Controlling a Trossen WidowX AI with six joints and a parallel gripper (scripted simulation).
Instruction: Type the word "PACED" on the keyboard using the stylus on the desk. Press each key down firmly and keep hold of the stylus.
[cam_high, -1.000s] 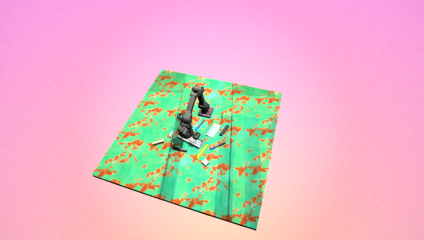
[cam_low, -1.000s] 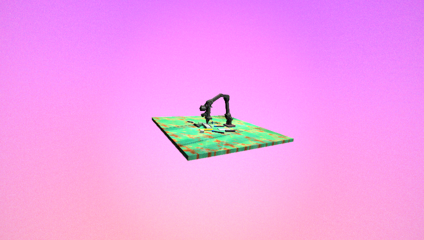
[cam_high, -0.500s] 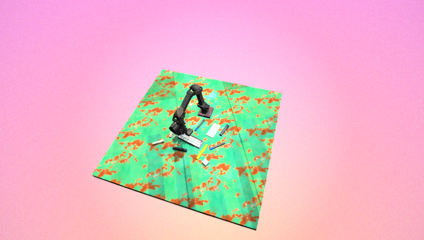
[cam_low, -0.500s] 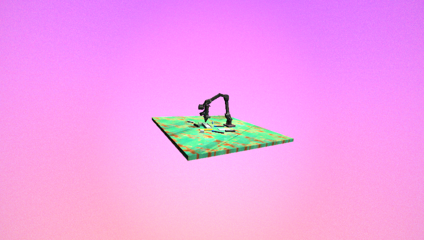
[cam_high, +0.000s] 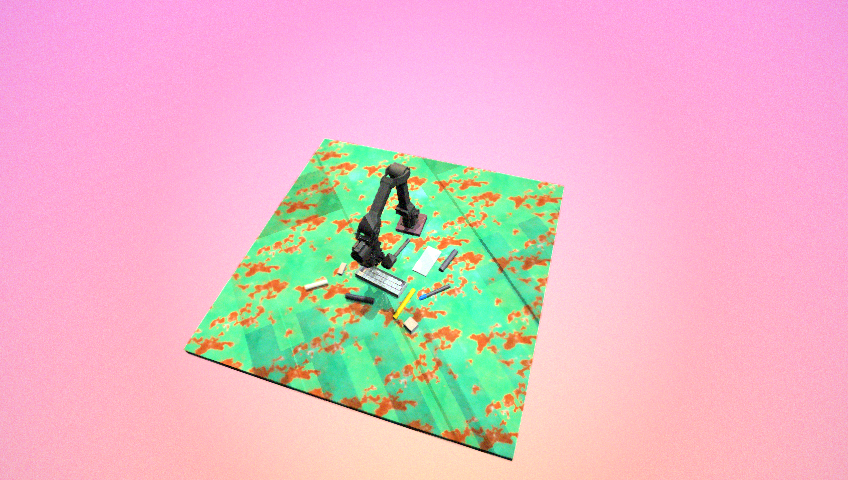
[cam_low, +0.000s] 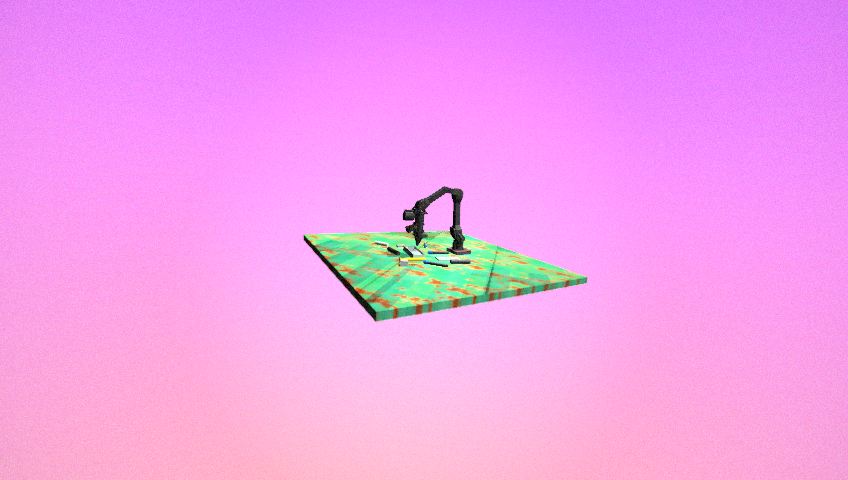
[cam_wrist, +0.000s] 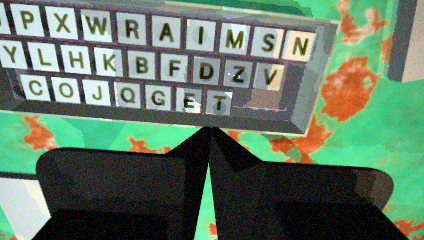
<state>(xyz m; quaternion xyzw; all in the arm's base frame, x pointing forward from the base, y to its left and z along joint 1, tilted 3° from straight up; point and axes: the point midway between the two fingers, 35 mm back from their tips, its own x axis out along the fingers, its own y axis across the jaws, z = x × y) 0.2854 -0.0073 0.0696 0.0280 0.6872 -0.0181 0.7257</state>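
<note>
Now: the blue stylus 110 mm behind my gripper tip, 110 mm to the right of it and 30 mm below it. The rest, counted from my gripper tip: yellow pencil (90 mm ahead, 180 mm to the left, 30 mm below); grey cube (170 mm ahead, 250 mm to the left, 30 mm below); pale stick (170 mm ahead, 190 mm to the right, 30 mm below).
</note>
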